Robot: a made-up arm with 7 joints. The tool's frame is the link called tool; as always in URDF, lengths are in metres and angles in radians. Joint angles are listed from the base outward.
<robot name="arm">
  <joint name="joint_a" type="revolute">
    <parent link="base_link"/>
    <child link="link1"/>
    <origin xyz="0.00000 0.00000 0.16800"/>
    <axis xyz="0 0 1"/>
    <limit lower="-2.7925" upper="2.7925"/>
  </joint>
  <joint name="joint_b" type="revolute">
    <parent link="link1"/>
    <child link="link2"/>
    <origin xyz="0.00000 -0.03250 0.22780" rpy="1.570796 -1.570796 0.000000"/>
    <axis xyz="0 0 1"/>
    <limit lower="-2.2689" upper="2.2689"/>
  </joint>
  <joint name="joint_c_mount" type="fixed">
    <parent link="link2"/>
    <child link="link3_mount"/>
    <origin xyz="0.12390 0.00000 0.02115"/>
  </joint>
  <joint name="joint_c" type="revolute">
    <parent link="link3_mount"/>
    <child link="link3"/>
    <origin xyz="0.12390 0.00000 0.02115" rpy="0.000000 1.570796 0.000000"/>
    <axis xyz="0 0 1"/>
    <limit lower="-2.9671" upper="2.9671"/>
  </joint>
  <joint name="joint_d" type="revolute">
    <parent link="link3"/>
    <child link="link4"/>
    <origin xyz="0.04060 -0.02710 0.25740" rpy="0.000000 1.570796 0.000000"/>
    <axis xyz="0 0 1"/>
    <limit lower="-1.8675" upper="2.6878"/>
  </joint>
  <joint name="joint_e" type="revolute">
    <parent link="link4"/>
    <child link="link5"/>
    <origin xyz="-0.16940 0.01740 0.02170" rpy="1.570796 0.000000 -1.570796"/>
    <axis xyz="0 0 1"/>
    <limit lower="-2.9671" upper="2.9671"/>
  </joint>
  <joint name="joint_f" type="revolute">
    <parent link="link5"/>
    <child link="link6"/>
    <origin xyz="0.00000 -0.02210 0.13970" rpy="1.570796 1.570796 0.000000"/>
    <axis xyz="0 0 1"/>
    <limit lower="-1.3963" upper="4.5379"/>
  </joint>
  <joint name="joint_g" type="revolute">
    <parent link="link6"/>
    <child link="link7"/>
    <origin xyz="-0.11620 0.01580 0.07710" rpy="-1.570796 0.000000 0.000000"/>
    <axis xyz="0 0 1"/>
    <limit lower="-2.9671" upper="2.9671"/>
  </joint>
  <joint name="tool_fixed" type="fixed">
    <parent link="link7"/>
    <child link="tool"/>
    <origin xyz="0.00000 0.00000 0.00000" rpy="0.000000 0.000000 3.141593"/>
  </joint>
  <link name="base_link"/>
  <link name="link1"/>
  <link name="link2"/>
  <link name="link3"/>
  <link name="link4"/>
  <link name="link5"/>
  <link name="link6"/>
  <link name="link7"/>
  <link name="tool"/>
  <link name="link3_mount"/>
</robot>
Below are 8 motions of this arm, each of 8 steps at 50 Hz.
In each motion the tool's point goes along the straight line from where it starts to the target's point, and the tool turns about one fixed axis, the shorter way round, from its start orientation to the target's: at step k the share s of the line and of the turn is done. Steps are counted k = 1, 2, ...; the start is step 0. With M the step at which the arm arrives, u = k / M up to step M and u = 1 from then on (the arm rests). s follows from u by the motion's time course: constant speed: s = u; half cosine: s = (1 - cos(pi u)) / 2; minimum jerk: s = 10 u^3 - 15 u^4 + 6 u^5.
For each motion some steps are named. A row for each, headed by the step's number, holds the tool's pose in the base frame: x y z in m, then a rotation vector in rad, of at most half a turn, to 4 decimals.
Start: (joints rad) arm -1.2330 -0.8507 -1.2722 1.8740 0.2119 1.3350 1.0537
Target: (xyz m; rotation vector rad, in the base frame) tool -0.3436 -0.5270 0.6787 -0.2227 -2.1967 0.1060
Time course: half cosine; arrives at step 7
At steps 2, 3, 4, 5, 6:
2: -0.3114 -0.5429 0.6791 -0.1810 -2.1734 0.1989
3: -0.3193 -0.5390 0.6790 -0.1913 -2.1794 0.1761
4: -0.3282 -0.5346 0.6789 -0.2027 -2.1859 0.1506
5: -0.3361 -0.5307 0.6788 -0.2130 -2.1916 0.1276
6: -0.3416 -0.5280 0.6787 -0.2202 -2.1954 0.1117

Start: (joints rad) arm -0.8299 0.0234 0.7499 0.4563 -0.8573 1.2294 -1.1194
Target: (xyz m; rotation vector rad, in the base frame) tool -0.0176 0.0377 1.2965 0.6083 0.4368 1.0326
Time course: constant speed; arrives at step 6
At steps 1, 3, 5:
1: -0.0201 0.0376 1.2968 0.6055 0.4164 0.9854
3: -0.0191 0.0376 1.2967 0.6067 0.4246 1.0043
5: -0.0181 0.0377 1.2966 0.6078 0.4327 1.0232

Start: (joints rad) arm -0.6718 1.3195 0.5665 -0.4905 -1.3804 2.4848 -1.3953
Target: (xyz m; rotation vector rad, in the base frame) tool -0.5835 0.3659 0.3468 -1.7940 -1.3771 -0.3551
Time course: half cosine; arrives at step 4
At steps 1, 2, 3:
1: -0.5795 0.3663 0.3336 -1.7897 -1.4114 -0.3782
2: -0.5812 0.3661 0.3391 -1.7916 -1.3972 -0.3686
3: -0.5828 0.3660 0.3445 -1.7933 -1.3830 -0.3591

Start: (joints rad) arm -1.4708 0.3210 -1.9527 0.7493 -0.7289 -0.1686 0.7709
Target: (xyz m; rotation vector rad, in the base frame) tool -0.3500 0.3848 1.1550 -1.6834 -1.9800 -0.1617
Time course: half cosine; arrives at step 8
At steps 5, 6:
5: -0.3506 0.3780 1.1573 -1.6989 -1.9678 -0.2207
6: -0.3503 0.3816 1.1561 -1.6908 -1.9743 -0.1897

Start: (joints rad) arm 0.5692 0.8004 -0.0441 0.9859 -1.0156 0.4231 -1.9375
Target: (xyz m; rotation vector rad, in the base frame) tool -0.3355 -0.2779 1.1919 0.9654 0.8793 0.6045
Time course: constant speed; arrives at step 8
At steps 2, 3, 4, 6, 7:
2: -0.3050 -0.2557 1.2013 0.8965 0.9380 0.5599
3: -0.3101 -0.2594 1.1997 0.9081 0.9284 0.5674
4: -0.3151 -0.2631 1.1981 0.9196 0.9187 0.5748
6: -0.3253 -0.2705 1.1950 0.9425 0.8991 0.5897
7: -0.3304 -0.2742 1.1935 0.9540 0.8892 0.5971

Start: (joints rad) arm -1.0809 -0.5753 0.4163 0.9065 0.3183 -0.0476 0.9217
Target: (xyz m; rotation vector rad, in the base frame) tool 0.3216 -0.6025 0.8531 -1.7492 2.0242 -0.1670
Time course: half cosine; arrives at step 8
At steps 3, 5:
3: 0.3630 -0.5973 0.8310 -1.7737 1.9303 -0.0794
5: 0.3401 -0.6002 0.8432 -1.7607 1.9825 -0.1276

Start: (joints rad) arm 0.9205 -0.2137 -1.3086 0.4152 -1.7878 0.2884 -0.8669
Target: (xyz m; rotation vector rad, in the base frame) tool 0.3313 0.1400 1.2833 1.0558 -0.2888 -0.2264
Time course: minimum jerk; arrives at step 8
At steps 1, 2, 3, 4, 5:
1: 0.3073 0.1672 1.2869 0.9572 -0.3332 -0.2027
2: 0.3094 0.1648 1.2866 0.9660 -0.3293 -0.2048
3: 0.3136 0.1600 1.2860 0.9832 -0.3217 -0.2089
4: 0.3191 0.1538 1.2851 1.0058 -0.3115 -0.2144
5: 0.3246 0.1476 1.2843 1.0283 -0.3014 -0.2198

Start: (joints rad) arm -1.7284 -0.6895 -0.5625 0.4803 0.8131 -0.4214 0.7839
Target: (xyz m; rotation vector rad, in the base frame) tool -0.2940 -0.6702 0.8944 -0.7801 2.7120 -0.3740
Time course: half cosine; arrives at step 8
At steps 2, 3, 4, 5, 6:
2: -0.3127 -0.6920 0.8605 -0.7501 2.7195 -0.3537
3: -0.3092 -0.6878 0.8669 -0.7558 2.7181 -0.3575
4: -0.3050 -0.6830 0.8745 -0.7625 2.7164 -0.3621
5: -0.3008 -0.6781 0.8821 -0.7693 2.7148 -0.3666
6: -0.2972 -0.6739 0.8886 -0.7750 2.7133 -0.3705

